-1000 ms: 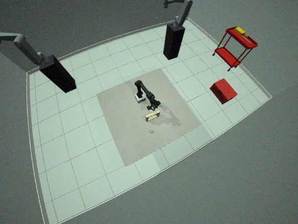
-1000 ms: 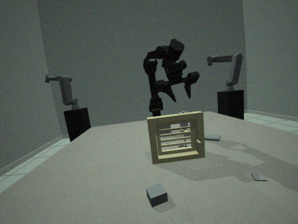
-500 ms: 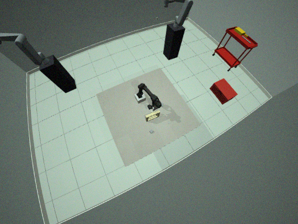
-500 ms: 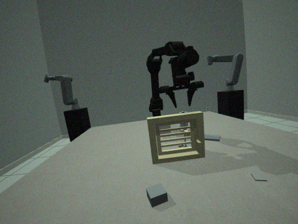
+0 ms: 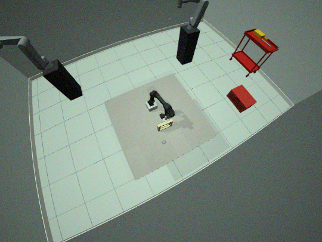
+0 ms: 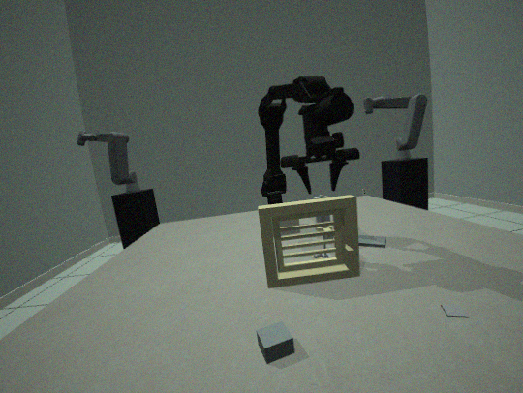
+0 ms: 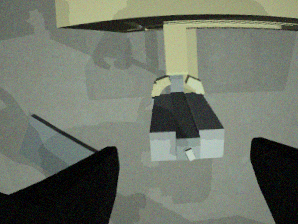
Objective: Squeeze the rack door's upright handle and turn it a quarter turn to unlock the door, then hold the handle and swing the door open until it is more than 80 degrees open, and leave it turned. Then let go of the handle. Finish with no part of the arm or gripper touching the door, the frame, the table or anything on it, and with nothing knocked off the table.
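Right now my gripper tip is 8 cm above the handle and 1 cm past it. The rest, counted from my gripper tip: small grey cube 25 cm ahead, 18 cm below, 17 cm to the right.
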